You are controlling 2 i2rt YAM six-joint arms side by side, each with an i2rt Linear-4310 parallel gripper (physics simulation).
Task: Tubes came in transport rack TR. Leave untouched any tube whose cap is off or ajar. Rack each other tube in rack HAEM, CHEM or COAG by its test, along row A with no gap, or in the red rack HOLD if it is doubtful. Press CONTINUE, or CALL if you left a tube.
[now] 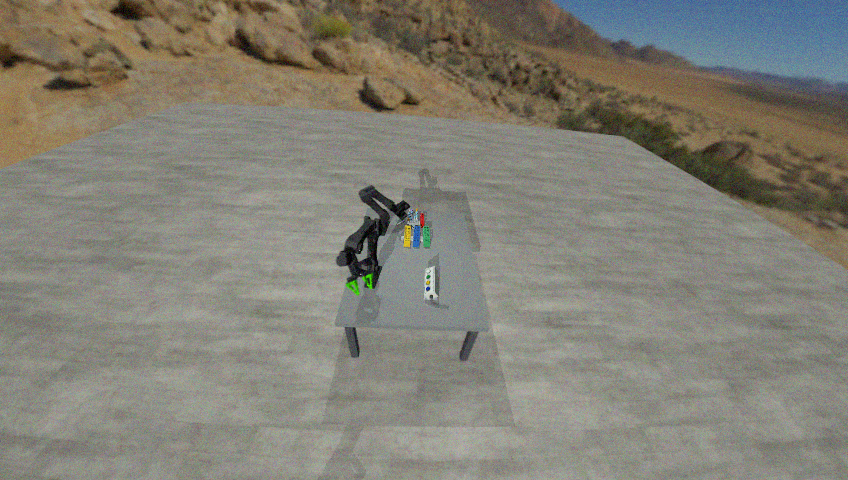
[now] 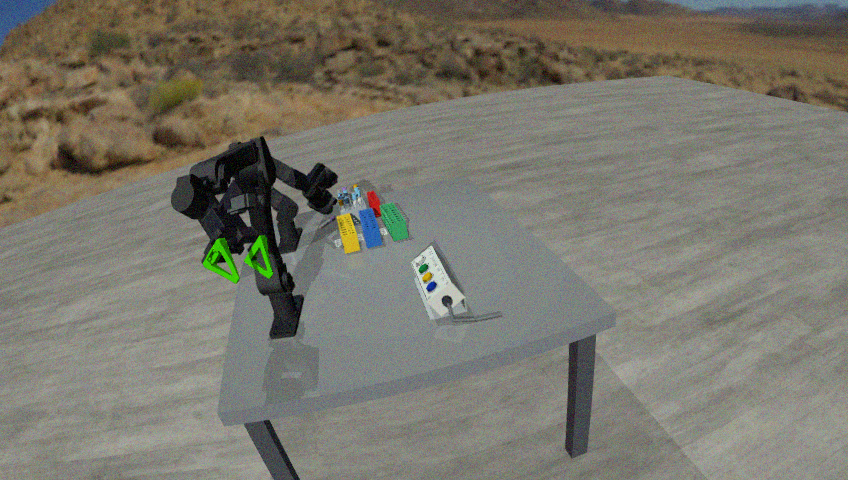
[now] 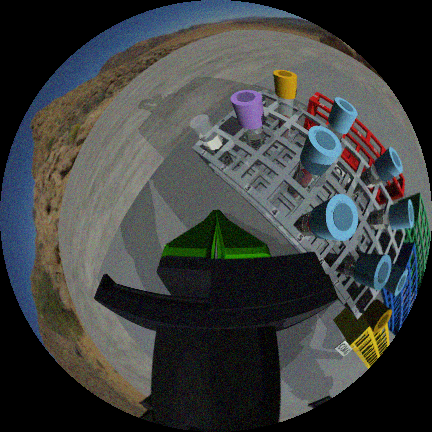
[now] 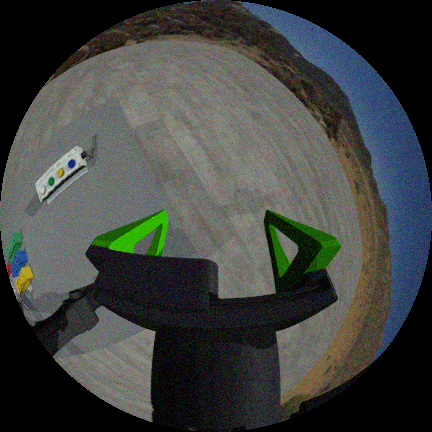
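Where they show: left gripper, fingertip midpoint: (image 1: 404, 216) (image 2: 331, 211) (image 3: 215, 215); right gripper, fingertip midpoint: (image 1: 365, 291) (image 2: 255, 278) (image 4: 215, 214); left arm's base, link origin: (image 1: 383, 228) (image 2: 290, 241); right arm's base, link origin: (image 1: 373, 276) (image 2: 287, 317).
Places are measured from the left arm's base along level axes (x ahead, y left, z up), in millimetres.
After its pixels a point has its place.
Grey transport rack TR (image 3: 250, 191) @(x 177, y 174, z 57 mm) holds several light-blue-capped tubes, including one (image 3: 340, 217) at the front, a purple-capped tube (image 3: 247, 107) @(x 201, y 197, z 92 mm), an orange-capped tube (image 3: 285, 85) @(x 242, y 205, z 87 mm) and an uncapped clear tube (image 3: 202, 124) @(x 181, y 216, z 83 mm) at its corner. Another orange cap (image 3: 382, 319) shows near the yellow rack COAG (image 3: 370, 347) (image 2: 348, 233) @(x 233, y -171, z 54 mm) (image 1: 407, 236) @(x 228, y -134, z 56 mm). Blue rack (image 2: 370, 228) @(x 303, y -172, z 57 mm) and green rack (image 2: 393, 221) @(x 375, y -143, z 55 mm) stand beside it; their names are unreadable. Red rack HOLD (image 2: 373, 202) @(x 311, y 78, z 55 mm) (image 3: 312, 104) @(x 287, y 204, z 51 mm) is behind. My left gripper (image 3: 215, 215) @(x 143, y 189, z 16 mm) is shut and empty beside TR. My right gripper (image 4: 215, 214) @(x 134, y -884, z 273 mm) (image 2: 254, 278) @(x 134, y -884, z 273 mm) (image 1: 364, 289) @(x 134, y -884, z 273 mm) is open, far from the racks.
A white button panel (image 2: 440, 279) @(x 469, y -620, z 75 mm) (image 1: 433, 284) @(x 477, y -600, z 81 mm) (image 4: 57, 166) @(x 463, y -570, z 75 mm) with green, yellow and blue buttons stands on the grey table (image 2: 380, 333) @(x 314, y -686, z 0 mm), its cable trailing off one end. A small purplish thing (image 2: 328, 220) @(x 137, y 104, z 13 mm) lies beside the yellow rack, too small to identify.
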